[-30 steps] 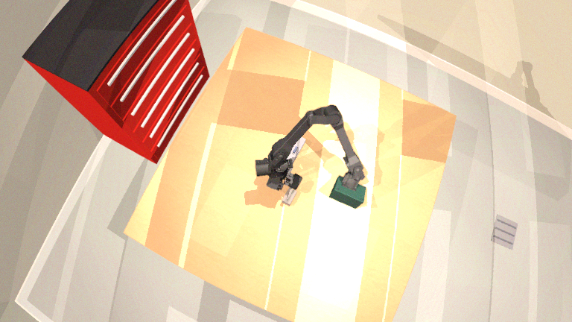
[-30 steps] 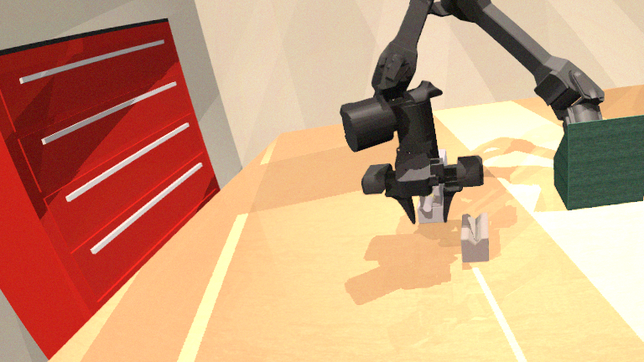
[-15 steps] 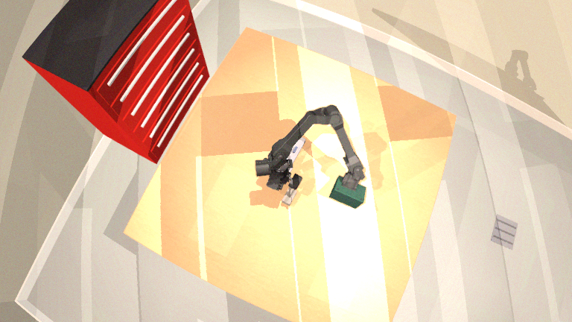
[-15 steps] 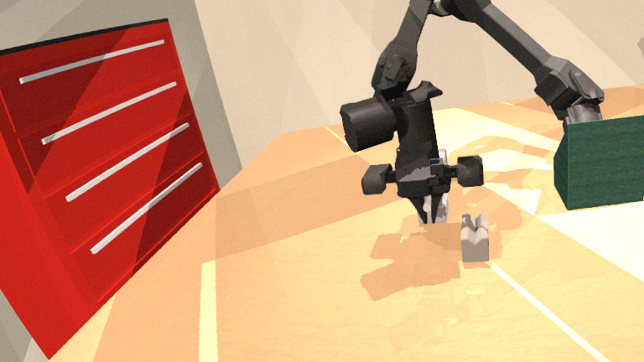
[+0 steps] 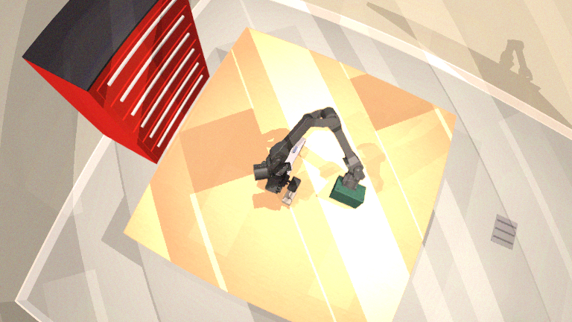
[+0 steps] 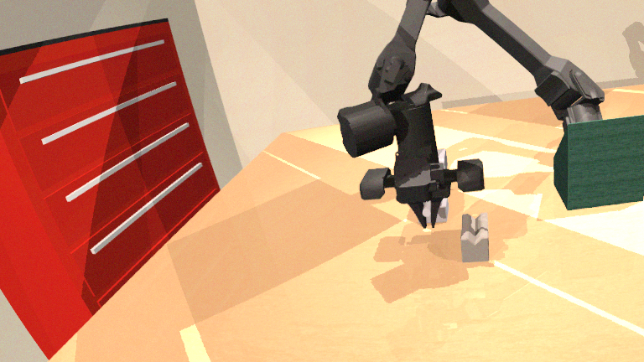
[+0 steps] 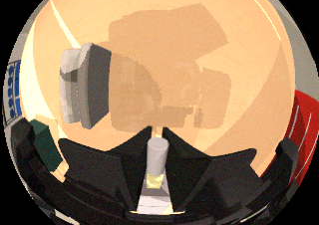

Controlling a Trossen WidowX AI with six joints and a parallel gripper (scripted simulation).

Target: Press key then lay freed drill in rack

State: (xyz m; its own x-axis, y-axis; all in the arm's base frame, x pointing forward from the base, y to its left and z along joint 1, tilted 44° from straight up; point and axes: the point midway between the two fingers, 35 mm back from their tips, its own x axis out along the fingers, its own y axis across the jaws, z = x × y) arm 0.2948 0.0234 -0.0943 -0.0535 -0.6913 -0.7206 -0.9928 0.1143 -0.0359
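Now: gripper tip 50 mm to the left of the drill, 30 mm below it and 10 mm past it. Also, from my gripper tip: v-grooved rack 70 mm behind, 50 mm to the left; blue key 150 mm to the right, 30 mm above, 20 mm behind; pale grey holder block 130 mm to the right, 20 mm above, 10 mm behind.
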